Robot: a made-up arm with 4 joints.
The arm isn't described. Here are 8 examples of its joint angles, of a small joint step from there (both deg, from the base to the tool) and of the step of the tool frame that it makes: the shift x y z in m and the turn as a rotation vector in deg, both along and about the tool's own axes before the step.
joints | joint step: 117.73 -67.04 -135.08 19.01 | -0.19 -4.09 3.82 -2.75
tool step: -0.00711 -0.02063 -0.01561 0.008 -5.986 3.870
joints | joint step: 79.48 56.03 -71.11 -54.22 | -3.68 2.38 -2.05 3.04
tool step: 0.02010 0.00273 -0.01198 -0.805 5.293 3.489
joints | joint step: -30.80 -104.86 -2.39 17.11 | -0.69 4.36 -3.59 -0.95
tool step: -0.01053 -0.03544 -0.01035 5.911 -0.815 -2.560
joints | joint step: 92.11 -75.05 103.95 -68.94 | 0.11 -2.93 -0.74 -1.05
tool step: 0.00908 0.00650 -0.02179 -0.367 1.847 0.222
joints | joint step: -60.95 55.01 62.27 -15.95 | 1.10 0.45 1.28 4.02
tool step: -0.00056 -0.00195 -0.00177 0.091 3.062 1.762
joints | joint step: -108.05 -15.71 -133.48 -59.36 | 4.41 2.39 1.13 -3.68
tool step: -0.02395 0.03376 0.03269 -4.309 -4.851 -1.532
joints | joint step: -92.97 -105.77 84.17 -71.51 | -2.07 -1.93 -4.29 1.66
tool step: 0.00294 0.02253 0.00742 -5.545 2.837 0.034
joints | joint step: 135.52 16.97 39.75 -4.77 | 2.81 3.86 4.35 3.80
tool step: -0.00157 -0.03288 -0.01169 2.971 1.442 2.497
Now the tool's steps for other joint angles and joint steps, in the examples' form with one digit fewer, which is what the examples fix.
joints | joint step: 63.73 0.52 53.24 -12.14 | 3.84 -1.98 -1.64 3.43
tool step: 0.0253 -0.0118 -0.0153 -0.14 7.00 -2.67
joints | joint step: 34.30 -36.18 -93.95 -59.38 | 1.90 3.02 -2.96 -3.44
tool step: 0.0074 0.0286 0.0045 -5.37 -0.94 -2.04
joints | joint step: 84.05 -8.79 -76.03 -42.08 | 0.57 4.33 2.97 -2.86
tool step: 0.0349 0.0090 -0.0134 0.49 1.08 1.36
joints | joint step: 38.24 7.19 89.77 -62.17 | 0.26 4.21 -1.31 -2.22
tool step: -0.0236 -0.0210 0.0279 -1.11 -5.22 -4.22
